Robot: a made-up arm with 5 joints.
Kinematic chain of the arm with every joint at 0, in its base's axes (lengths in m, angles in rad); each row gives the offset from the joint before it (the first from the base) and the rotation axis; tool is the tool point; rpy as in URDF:
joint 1: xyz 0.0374 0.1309 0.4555 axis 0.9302 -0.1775 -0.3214
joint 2: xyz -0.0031 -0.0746 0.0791 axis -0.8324 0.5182 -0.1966
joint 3: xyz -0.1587 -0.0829 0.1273 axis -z
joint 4: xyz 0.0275 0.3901 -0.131 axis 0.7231 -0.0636 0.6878
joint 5: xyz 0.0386 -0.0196 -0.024 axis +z
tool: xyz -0.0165 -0.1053 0.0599 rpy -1.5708 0 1.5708
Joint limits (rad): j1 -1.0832..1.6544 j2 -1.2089..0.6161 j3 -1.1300..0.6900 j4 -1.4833..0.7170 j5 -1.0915..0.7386
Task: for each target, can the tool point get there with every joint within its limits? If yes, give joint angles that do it. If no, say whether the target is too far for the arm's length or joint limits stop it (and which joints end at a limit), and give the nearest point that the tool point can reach.
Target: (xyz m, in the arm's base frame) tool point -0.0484 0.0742 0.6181
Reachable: yes | joints 1.3295 0.1954 0.1063 -0.5707 0.5075
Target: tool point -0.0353 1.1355 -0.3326
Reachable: no: too far | nearest point -0.0451 0.3817 0.3276 | short by 1.002 m
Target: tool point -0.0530 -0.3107 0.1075
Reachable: no: joint limits stop it (at a limit: joint 1, joint 2, joint 3, joint 4, joint 5) | nearest point 0.0110 -0.1248 0.3960 | short by 0.349 m
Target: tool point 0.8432 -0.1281 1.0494
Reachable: no: too far | nearest point 0.1639 0.0762 0.6653 | short by 0.807 m
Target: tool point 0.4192 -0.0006 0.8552
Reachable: no: joint limits stop it (at a limit: joint 3, joint 4, joint 5) | nearest point 0.1533 0.0791 0.6842 | short by 0.326 m
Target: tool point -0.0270 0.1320 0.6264
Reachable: yes | joints 0.7859 -0.3671 0.4618 0.3640 -0.9428
